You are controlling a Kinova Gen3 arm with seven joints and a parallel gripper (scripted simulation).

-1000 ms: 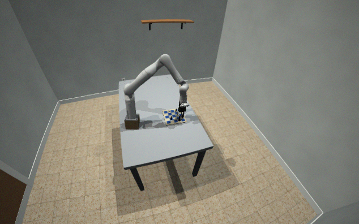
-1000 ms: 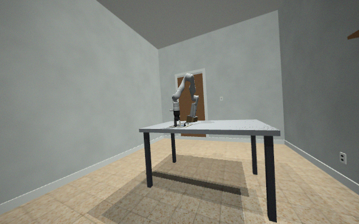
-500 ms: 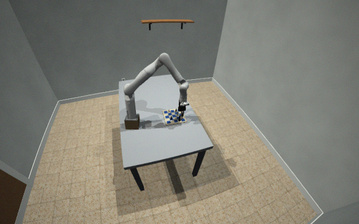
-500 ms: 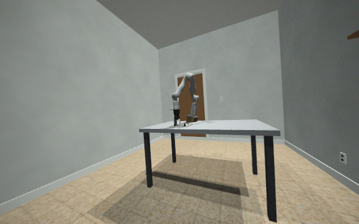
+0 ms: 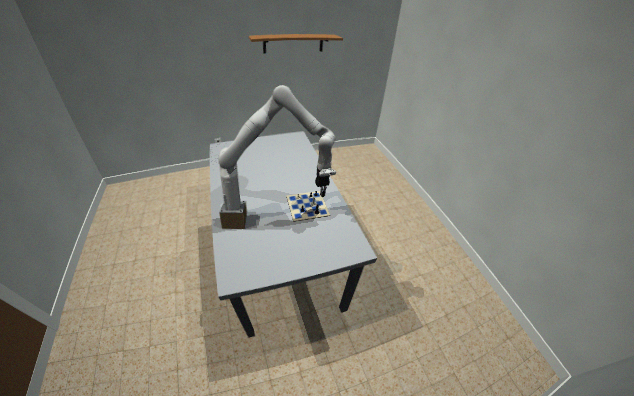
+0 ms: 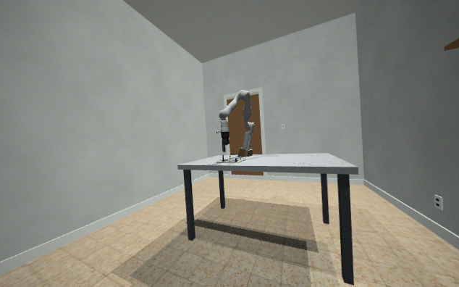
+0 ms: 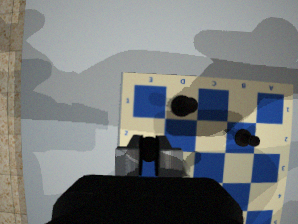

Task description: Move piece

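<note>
The black chess piece is 9 cm below my hand, 4 cm behind it and 3 cm to the right of it. The rest, counted from my hand: white pawn 13 cm to the left, 10 cm below, 10 cm behind; then chessboard 12 cm below, 7 cm behind, 5 cm to the left.
</note>
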